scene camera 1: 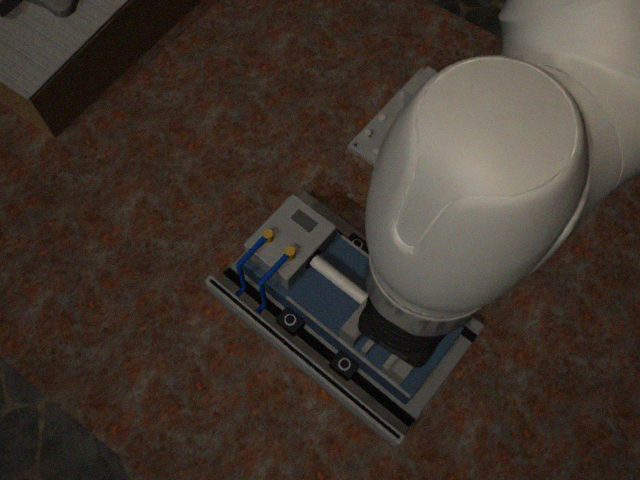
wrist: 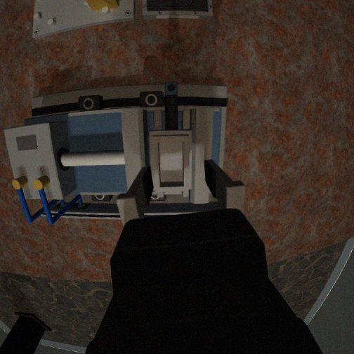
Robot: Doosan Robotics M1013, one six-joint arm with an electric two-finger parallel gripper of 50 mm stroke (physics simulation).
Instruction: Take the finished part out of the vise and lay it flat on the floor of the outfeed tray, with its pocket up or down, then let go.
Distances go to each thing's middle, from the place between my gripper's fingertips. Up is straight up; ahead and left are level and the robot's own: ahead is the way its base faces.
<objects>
I see my gripper 6 cm past the light plate (scene camera 1: 378, 130), 33 cm to the right of it and 11 cm above it.
</objects>
